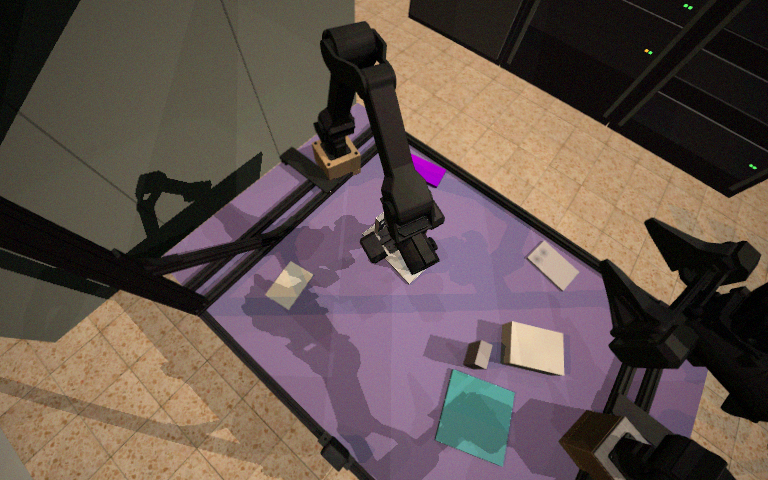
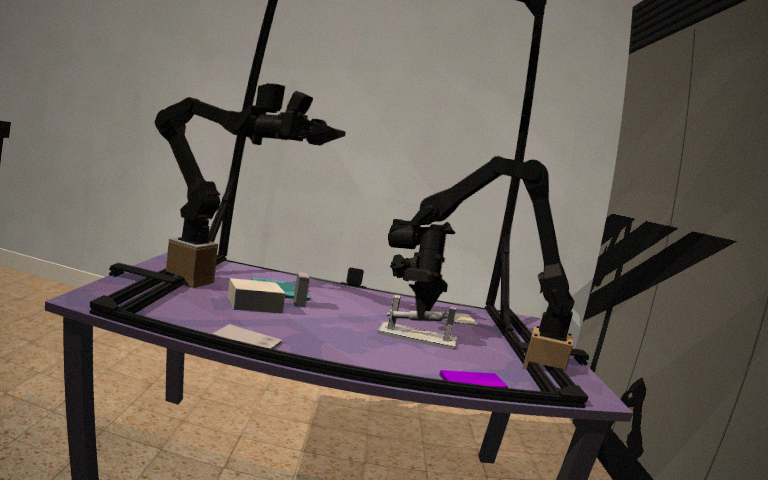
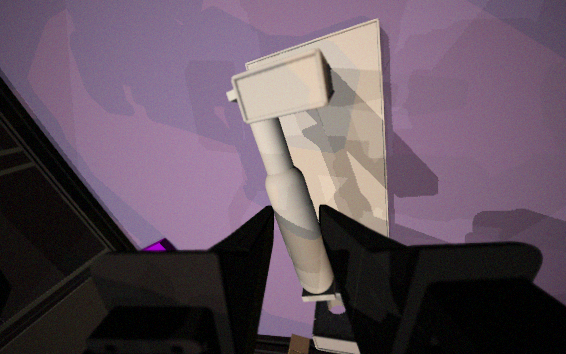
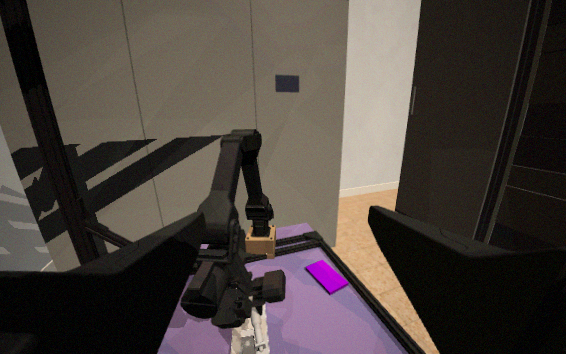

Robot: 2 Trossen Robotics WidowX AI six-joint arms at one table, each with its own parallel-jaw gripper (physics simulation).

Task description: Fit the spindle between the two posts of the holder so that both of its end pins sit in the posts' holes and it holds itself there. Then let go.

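Seen in the pictures: left gripper, fingertip midpoint: (image 2: 421,317) (image 3: 296,212) (image 4: 255,314); right gripper, fingertip midpoint: (image 1: 626,239) (image 2: 338,131) (image 4: 287,216); left arm's base at its link origin: (image 1: 335,148) (image 2: 553,335) (image 4: 261,232); right arm's base at its link origin: (image 1: 631,459) (image 2: 193,241).
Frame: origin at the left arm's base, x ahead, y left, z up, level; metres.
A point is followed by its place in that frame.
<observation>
The pale grey spindle (image 3: 292,197) @[x 0.327, y 0.026, z -0.014 m] (image 2: 425,314) @[x 0.300, y 0.033, z -0.014 m] lies level between the two posts of the holder (image 2: 417,336) @[x 0.307, y 0.033, z -0.070 m] (image 1: 407,274) @[x 0.385, y -0.002, z -0.070 m] (image 3: 367,105) @[x 0.363, y -0.011, z -0.070 m] at mid-table. My left gripper (image 3: 296,212) @[x 0.309, y 0.027, z -0.026 m] (image 2: 426,310) @[x 0.309, y 0.027, z -0.026 m] (image 1: 396,252) points down and is shut on the spindle's thick middle. The spindle's far end meets the far post (image 3: 281,86) @[x 0.377, y 0.023, z 0.008 m] (image 2: 395,307) @[x 0.372, y 0.035, z -0.015 m], and a small stub shows past that post. Its near end reaches the near post (image 3: 319,298) (image 2: 451,323); I cannot tell whether that pin sits in the hole. My right gripper (image 2: 334,134) @[x 0.556, y 0.109, z 0.353 m] (image 4: 287,216) @[x 0.556, y 0.109, z 0.353 m] is open and empty, high above the table's other end.
A magenta card (image 1: 427,170) @[x 0.143, y 0.225, z -0.068 m] (image 2: 473,378) @[x 0.136, y 0.218, z -0.068 m] (image 4: 326,276) @[x 0.143, y 0.217, z -0.068 m] lies near the left arm's base. A cream box (image 1: 534,348) @[x 0.677, y 0.139, z -0.028 m] (image 2: 255,294) @[x 0.655, y 0.186, z -0.037 m], a small grey block (image 1: 478,354) @[x 0.617, y 0.013, z -0.002 m] (image 2: 301,289) @[x 0.611, y 0.045, z -0.033 m], a teal mat (image 1: 475,416) @[x 0.722, y -0.046, z -0.068 m] and a grey card (image 1: 553,265) @[x 0.559, y 0.355, z -0.072 m] (image 2: 246,336) @[x 0.560, y 0.355, z -0.072 m] lie near the right arm. A beige card (image 1: 288,285) @[x 0.264, y -0.269, z -0.075 m] lies apart.
</observation>
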